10 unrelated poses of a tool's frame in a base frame.
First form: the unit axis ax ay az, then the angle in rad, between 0 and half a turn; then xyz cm.
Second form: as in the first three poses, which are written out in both.
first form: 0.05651 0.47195 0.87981 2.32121 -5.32 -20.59 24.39
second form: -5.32 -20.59 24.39 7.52 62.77 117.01
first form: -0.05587 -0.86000 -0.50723 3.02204 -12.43 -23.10 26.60
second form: -12.43 -23.10 26.60 -9.67 -148.91 -87.83
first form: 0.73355 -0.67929 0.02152 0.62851 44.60 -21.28 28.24
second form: 44.60 -21.28 28.24 26.42 -24.46 0.77
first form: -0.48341 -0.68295 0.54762 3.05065 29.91 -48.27 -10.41
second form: 29.91 -48.27 -10.41 -84.50 -119.37 95.72
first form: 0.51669 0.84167 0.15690 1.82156 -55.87 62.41 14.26
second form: -55.87 62.41 14.26 53.93 87.84 16.38
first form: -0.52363 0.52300 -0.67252 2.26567 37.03 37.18 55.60
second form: 37.03 37.18 55.60 -67.97 67.89 -87.30
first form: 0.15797 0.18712 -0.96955 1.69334 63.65 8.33 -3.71
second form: 63.65 8.33 -3.71 15.33 18.15 -94.07
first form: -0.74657 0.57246 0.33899 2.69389 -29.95 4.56 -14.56
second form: -29.95 4.56 -14.56 -115.23 88.36 52.32
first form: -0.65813 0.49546 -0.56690 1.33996 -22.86 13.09 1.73
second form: -22.86 13.09 1.73 -50.53 38.04 -43.52
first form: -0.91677 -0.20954 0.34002 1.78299 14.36 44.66 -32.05
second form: 14.36 44.66 -32.05 -93.66 -21.41 34.74
